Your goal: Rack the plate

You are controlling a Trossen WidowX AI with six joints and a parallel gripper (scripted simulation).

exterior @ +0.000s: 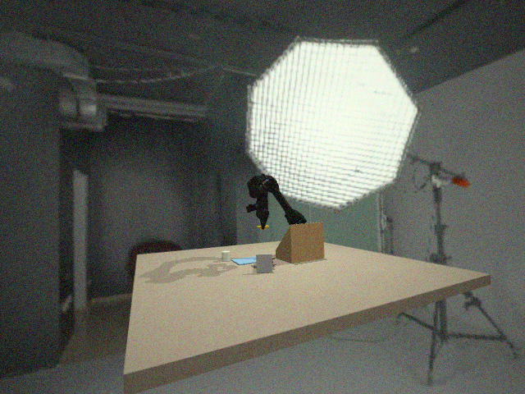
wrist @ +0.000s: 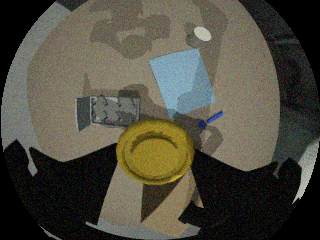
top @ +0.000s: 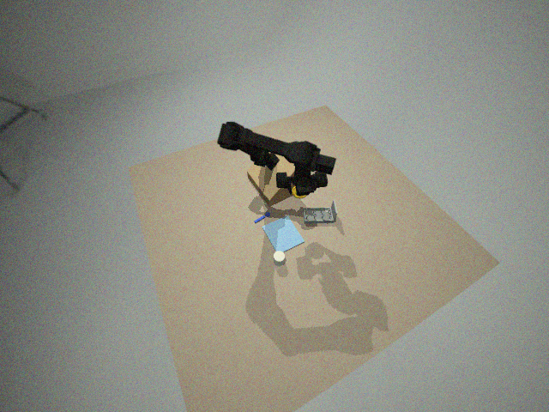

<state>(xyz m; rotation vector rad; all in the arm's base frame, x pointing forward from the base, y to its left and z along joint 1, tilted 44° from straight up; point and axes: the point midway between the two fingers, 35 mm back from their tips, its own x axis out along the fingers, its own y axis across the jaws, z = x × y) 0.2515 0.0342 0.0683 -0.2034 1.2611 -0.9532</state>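
The grey dish rack lies 5 cm ahead of my gripper tip, 9 cm to the left of it and 16 cm below it. Also, from my gripper tip: light blue mat 4 cm ahead, 10 cm to the right, 18 cm below; then blue spoon 8 cm behind, 12 cm to the right, 18 cm below; then plate 1 cm above.
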